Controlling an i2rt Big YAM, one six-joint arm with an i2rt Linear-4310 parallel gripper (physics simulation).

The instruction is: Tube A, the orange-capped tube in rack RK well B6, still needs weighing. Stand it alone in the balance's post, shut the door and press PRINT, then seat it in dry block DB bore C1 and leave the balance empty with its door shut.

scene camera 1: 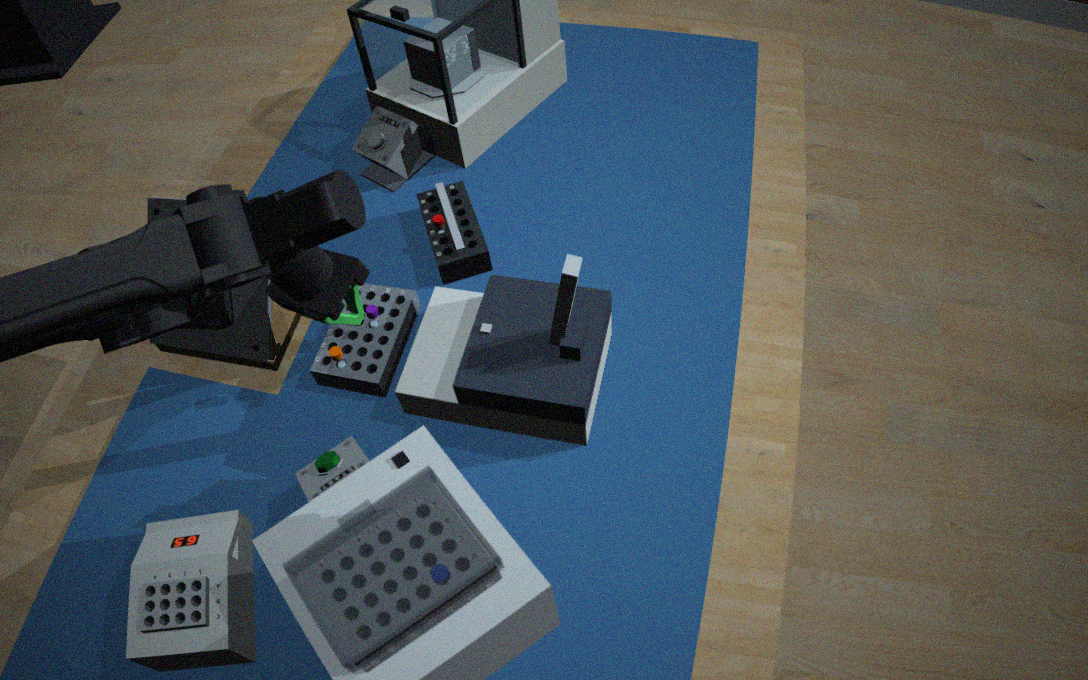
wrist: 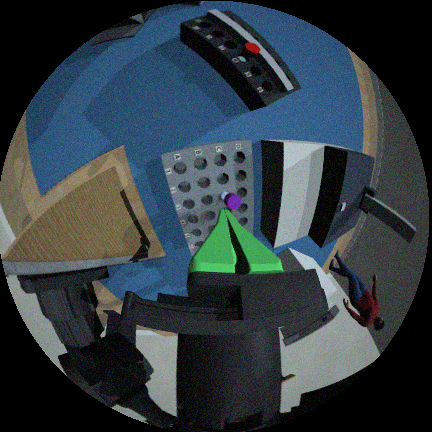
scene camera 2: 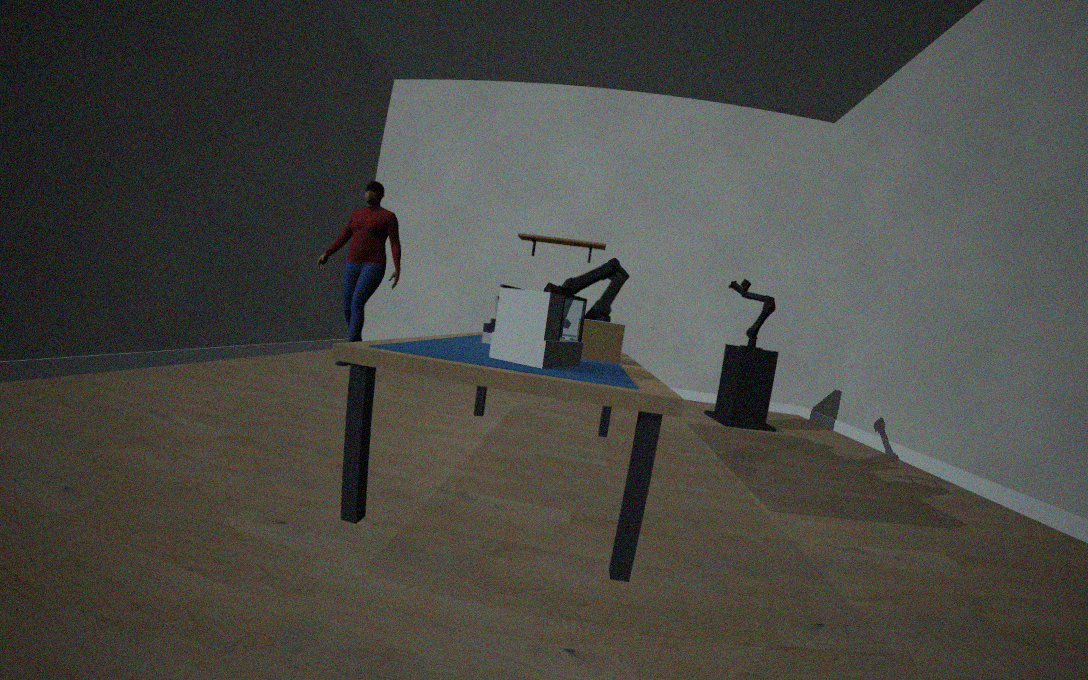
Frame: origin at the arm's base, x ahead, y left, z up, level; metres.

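Seen in the pictures: gripper, between the fingertips: (scene camera 1: 360,320) (wrist: 222,213); arm's base, origin of its link: (wrist: 59,271) (scene camera 2: 600,337).
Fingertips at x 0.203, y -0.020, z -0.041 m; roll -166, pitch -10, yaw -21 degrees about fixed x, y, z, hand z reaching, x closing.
Note:
Pixels of each thing's middle, then the offset from my fingertips to it. "spot": a spot on its surface instead. Level surfaces: height alone.
- orange-capped tube, middle of its body: (scene camera 1: 340,362) 0.016 m back, 0.047 m right, 0.017 m down
- grey rack RK, middle of its body: (scene camera 1: 366,337) (wrist: 213,199) 0.002 m back, 0.001 m right, 0.033 m down
- purple-capped tube, middle of its body: (wrist: 225,195) (scene camera 1: 374,323) 0.010 m ahead, 0.008 m left, 0.017 m down
- balance, middle of its body: (scene camera 1: 441,57) (scene camera 2: 548,326) 0.015 m ahead, 0.406 m left, 0.064 m up
- blue mat, height of its surface: 0.048 m down
- white unit with a grey bored block, middle of its body: (scene camera 1: 377,540) (wrist: 288,304) 0.097 m ahead, 0.262 m right, 0.047 m up
- black rack, middle of its body: (scene camera 1: 452,227) (wrist: 243,51) 0.069 m ahead, 0.163 m left, 0.024 m down
- red-capped tube, middle of its body: (wrist: 242,57) (scene camera 1: 441,231) 0.059 m ahead, 0.148 m left, 0.015 m down
- dark machine with an upright post, a spot on its surface: (scene camera 1: 564,304) spot: 0.238 m ahead, 0.044 m right, 0.108 m up
Tube A, the orange-capped tube (scene camera 1: 335,351), stands in the grey rack RK (scene camera 1: 381,358) (wrist: 189,177) near its front left corner. A purple-capped tube (scene camera 1: 371,310) (wrist: 233,200) stands a few rows behind it. My gripper (scene camera 1: 354,309) (wrist: 222,213) with green fingers is shut on nothing, just over the rack, its tips right beside the purple cap. In the wrist view the fingers hide the orange tube. The balance (scene camera 1: 501,88) (scene camera 2: 521,327), a glass-walled box on a white base, stands at the far end of the blue mat (scene camera 1: 643,203). A white unit with a grey bored block (scene camera 1: 386,574) sits at the near end and holds a blue-capped tube (scene camera 1: 440,574).
A black rack (scene camera 1: 463,259) (wrist: 225,60) with a red-capped tube (scene camera 1: 438,220) (wrist: 252,48) lies between rack RK and the balance. A dark machine with an upright post (scene camera 1: 564,304) stands right of the rack. A green button box (scene camera 1: 327,460) sits nearby. A person (scene camera 2: 366,257) walks beyond the table.

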